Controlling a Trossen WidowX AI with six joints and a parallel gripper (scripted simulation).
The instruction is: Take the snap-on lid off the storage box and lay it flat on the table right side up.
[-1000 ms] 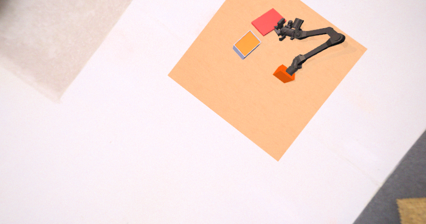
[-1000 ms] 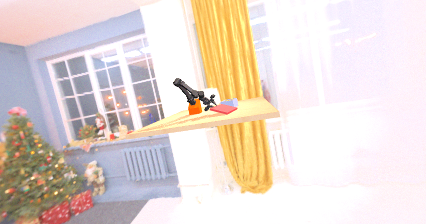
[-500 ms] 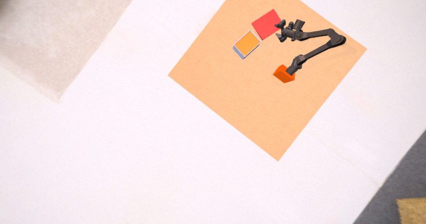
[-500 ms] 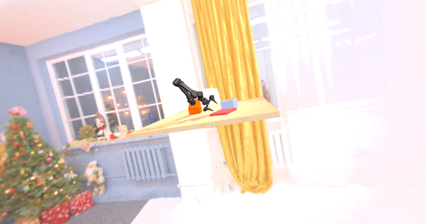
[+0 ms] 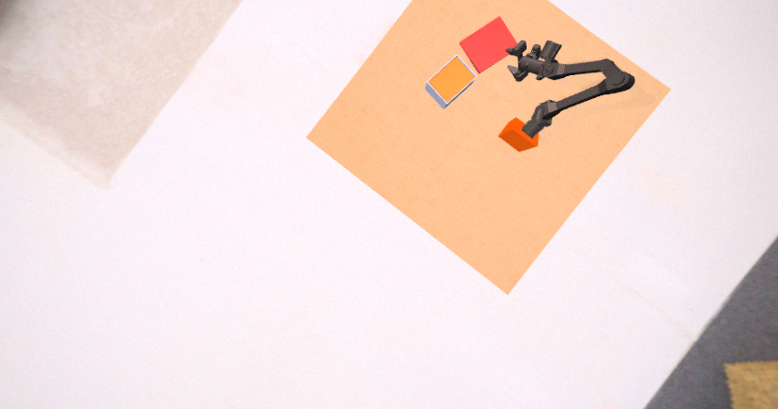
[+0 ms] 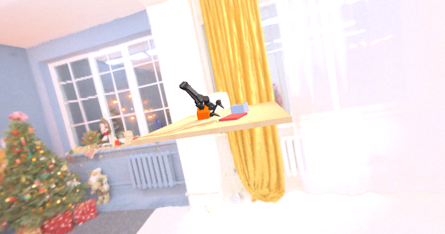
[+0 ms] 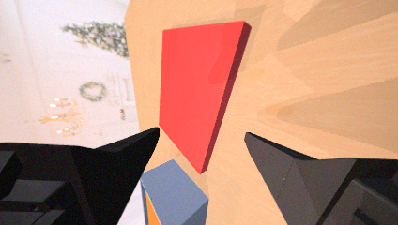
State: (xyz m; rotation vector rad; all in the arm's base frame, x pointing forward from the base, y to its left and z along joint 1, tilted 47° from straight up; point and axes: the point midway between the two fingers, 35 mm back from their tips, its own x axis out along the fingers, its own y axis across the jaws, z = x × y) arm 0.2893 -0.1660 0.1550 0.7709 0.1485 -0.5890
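Now: gripper tip 110 mm short of the red lid, 50 mm above it and 20 mm to the left of it. The rest, counted from my gripper tip: storage box: 270 mm to the left, 120 mm ahead, 20 mm below.
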